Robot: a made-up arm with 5 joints.
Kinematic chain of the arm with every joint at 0, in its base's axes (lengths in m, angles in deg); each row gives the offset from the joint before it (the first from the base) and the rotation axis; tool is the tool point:
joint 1: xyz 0 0 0.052 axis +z
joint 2: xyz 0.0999 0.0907 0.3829 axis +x
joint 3: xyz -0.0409 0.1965 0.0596 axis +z
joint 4: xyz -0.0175 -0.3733 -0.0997 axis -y
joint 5: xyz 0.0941 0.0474 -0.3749 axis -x
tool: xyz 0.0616 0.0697 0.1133
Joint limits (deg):
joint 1: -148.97..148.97
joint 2: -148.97..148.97
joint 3: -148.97..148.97
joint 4: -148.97..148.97
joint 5: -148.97..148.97
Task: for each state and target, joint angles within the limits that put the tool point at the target. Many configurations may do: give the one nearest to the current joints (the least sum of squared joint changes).
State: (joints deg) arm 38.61 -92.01 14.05 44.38 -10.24
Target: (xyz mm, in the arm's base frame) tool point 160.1 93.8 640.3
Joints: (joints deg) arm 36.46 -101.08 -20.64 35.44 -24.05
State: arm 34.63 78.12 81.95 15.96 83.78
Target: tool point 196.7 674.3 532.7
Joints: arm 10.92 65.59 69.57 8.10 83.89
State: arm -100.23 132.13 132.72 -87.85 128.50
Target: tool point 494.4 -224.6 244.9
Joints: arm -70.60 118.88 93.40 -92.72 131.08
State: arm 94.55 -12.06 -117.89 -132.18 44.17
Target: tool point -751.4 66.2 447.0
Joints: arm 93.31 -4.97 -121.23 -127.46 61.64
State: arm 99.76 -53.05 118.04 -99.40 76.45
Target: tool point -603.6 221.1 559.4
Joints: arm 125.50 -36.93 143.75 -145.78 105.63
